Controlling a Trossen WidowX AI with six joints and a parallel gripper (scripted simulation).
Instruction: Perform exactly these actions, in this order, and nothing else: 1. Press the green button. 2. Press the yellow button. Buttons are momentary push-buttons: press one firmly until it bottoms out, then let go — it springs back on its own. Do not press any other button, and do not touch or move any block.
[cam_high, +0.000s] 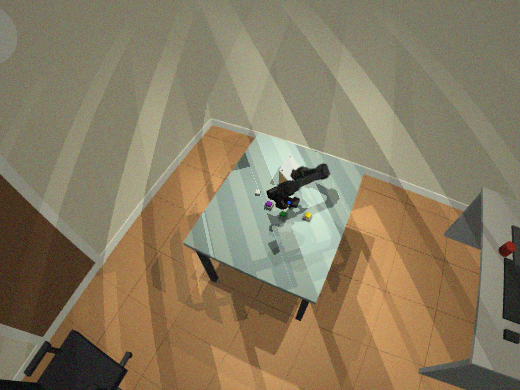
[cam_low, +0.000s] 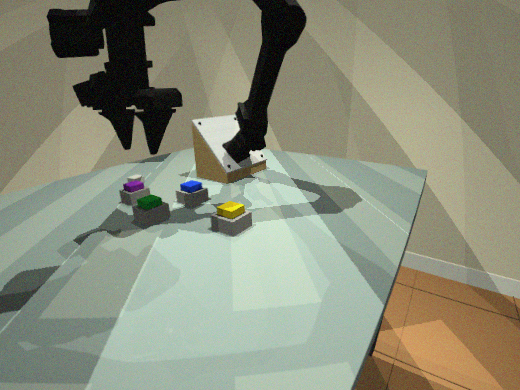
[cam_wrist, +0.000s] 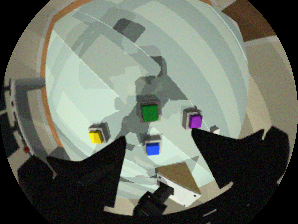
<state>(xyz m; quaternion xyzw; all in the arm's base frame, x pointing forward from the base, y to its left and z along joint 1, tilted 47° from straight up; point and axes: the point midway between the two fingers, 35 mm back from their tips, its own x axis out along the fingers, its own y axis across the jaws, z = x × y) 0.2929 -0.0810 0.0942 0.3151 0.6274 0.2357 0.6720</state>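
Right now my gripper tip is 9 cm above the green button. From my gripper tip the other things lie so: blue button: 10 cm behind, 9 cm below, 1 cm to the left; then purple button: 11 cm to the right, 9 cm below, 4 cm behind; then yellow button: 16 cm to the left, 9 cm below, 4 cm behind.
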